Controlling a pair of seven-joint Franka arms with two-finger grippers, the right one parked.
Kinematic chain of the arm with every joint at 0, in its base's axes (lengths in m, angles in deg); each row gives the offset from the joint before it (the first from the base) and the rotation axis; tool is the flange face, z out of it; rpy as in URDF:
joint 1: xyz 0 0 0.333 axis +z
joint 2: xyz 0 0 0 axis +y
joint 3: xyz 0 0 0.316 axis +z
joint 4: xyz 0.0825 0 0 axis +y
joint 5: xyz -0.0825 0 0.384 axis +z
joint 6: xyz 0 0 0 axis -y
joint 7: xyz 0.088 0 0 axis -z
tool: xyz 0 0 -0.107 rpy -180 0 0
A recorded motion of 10 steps. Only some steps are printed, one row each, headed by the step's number.
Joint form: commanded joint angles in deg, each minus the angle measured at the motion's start. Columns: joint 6, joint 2, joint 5, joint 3, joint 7, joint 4, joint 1.
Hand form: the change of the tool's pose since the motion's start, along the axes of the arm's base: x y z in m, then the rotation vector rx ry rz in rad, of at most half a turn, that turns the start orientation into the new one. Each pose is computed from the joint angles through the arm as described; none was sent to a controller.
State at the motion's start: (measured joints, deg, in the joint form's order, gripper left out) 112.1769 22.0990 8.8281 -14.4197 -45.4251 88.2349 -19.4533
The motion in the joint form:
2: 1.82 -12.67 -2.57 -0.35 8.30 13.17 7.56
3: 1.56 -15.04 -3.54 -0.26 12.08 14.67 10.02
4: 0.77 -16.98 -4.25 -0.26 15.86 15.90 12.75
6: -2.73 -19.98 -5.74 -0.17 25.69 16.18 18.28
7: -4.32 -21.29 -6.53 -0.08 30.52 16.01 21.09
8: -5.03 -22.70 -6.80 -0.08 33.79 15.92 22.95
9: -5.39 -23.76 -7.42 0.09 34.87 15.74 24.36
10: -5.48 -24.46 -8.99 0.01 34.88 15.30 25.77
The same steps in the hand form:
2: -0.0220 0.0862 0.0317 0.0100 -0.0155 -0.0204
3: -0.0216 0.1126 0.0430 0.0070 -0.0202 -0.0365
4: -0.0208 0.1408 0.0510 0.0108 -0.0153 -0.0503
6: -0.0191 0.1970 0.0726 0.0173 0.0065 -0.1127
7: -0.0190 0.2251 0.0842 0.0158 0.0126 -0.1415
8: -0.0213 0.2429 0.0973 0.0193 0.0009 -0.1642
9: -0.0229 0.2572 0.1084 0.0133 -0.0127 -0.1527
10: -0.0233 0.2676 0.1186 -0.0116 -0.0286 -0.1238

